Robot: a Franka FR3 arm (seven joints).
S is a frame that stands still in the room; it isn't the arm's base.
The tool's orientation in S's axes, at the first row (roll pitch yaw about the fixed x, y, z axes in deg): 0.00, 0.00, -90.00
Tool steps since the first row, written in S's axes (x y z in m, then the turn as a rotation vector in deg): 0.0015, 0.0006, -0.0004, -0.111, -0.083, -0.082; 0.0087, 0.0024, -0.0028, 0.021, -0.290, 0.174; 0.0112, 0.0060, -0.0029, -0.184, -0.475, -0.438; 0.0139, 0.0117, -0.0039, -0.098, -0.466, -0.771; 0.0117, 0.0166, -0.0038, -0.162, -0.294, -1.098; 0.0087, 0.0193, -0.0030, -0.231, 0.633, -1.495; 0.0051, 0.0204, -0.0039, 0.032, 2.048, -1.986; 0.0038, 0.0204, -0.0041, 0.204, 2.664, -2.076; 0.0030, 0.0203, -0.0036, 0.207, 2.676, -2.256; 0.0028, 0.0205, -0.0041, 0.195, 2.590, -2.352; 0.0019, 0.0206, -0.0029, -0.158, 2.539, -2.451; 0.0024, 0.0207, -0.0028, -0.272, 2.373, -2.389
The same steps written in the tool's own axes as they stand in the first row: -0.0006, 0.0015, -0.0004, 0.083, -0.111, -0.082; -0.0024, 0.0087, -0.0028, 0.290, 0.021, 0.174; -0.0060, 0.0112, -0.0029, 0.475, -0.184, -0.438; -0.0117, 0.0139, -0.0039, 0.466, -0.098, -0.771; -0.0166, 0.0117, -0.0038, 0.294, -0.162, -1.098; -0.0193, 0.0087, -0.0030, -0.633, -0.231, -1.495; -0.0204, 0.0051, -0.0039, -2.048, 0.032, -1.986; -0.0204, 0.0038, -0.0041, -2.664, 0.204, -2.076; -0.0203, 0.0030, -0.0036, -2.676, 0.207, -2.256; -0.0205, 0.0028, -0.0041, -2.590, 0.195, -2.352; -0.0206, 0.0019, -0.0029, -2.539, -0.158, -2.451; -0.0207, 0.0024, -0.0028, -2.373, -0.272, -2.389
